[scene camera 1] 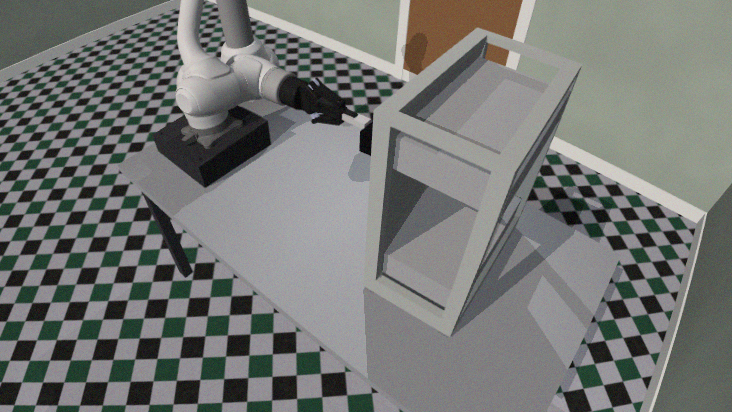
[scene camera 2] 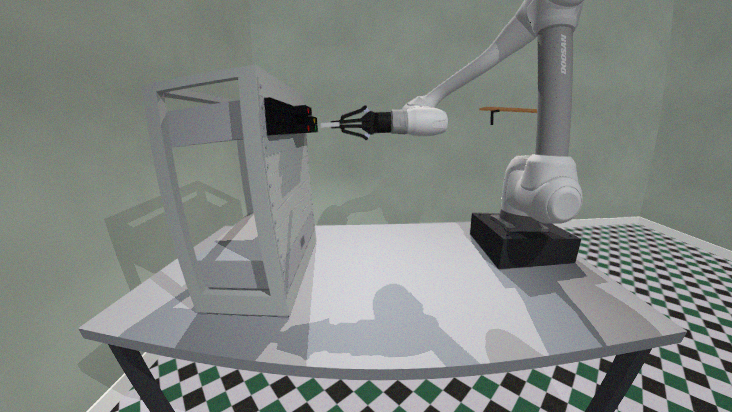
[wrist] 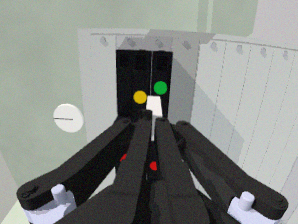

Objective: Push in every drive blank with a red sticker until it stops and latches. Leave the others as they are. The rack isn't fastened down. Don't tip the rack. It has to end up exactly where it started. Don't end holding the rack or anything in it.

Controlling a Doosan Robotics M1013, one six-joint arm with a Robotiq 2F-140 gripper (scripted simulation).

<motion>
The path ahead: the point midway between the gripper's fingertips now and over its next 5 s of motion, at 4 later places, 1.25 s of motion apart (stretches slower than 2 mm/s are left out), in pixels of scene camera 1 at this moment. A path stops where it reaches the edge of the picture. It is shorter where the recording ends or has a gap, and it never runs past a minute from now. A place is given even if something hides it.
My gripper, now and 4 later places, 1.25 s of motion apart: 367, 124; 385, 107; 398, 113; 405, 116; 408, 117
</motion>
